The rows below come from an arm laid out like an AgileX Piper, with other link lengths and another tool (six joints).
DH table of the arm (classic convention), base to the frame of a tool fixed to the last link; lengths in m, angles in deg. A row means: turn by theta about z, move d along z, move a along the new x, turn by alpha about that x. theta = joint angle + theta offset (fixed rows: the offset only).
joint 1: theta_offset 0, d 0.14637, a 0, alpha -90
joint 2: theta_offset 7.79, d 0, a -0.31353, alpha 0
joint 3: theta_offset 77.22, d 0, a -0.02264, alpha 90
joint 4: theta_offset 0, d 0.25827, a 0, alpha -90
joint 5: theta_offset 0, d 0, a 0, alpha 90
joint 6: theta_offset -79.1, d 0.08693, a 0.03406, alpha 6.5
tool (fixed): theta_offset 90, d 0.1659, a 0, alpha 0
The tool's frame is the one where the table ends.
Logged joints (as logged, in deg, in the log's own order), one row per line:
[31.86 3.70 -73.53 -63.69 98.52 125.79]
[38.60 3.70 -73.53 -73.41 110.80 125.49]
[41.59 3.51 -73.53 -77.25 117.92 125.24]
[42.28 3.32 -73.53 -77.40 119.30 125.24]
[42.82 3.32 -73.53 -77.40 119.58 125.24]
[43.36 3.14 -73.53 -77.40 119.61 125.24]
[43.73 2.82 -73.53 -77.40 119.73 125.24]
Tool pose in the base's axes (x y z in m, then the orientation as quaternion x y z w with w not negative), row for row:
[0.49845 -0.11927 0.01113 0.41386 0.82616 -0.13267 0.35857]
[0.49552 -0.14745 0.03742 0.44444 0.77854 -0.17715 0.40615]
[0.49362 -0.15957 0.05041 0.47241 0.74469 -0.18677 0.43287]
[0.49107 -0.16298 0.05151 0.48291 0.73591 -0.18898 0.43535]
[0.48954 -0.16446 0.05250 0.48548 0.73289 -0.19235 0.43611]
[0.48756 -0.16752 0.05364 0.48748 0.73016 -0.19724 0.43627]
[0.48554 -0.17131 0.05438 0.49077 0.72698 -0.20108 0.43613]
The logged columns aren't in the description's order. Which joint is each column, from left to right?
Columns, left to right: joint 5, joint 1, joint 3, joint 4, joint 6, joint 2.
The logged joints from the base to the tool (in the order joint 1, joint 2, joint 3, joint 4, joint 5, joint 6), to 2 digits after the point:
[3.70 125.79 -73.53 -63.69 31.86 98.52]
[3.70 125.49 -73.53 -73.41 38.60 110.80]
[3.51 125.24 -73.53 -77.25 41.59 117.92]
[3.32 125.24 -73.53 -77.40 42.28 119.30]
[3.32 125.24 -73.53 -77.40 42.82 119.58]
[3.14 125.24 -73.53 -77.40 43.36 119.61]
[2.82 125.24 -73.53 -77.40 43.73 119.73]

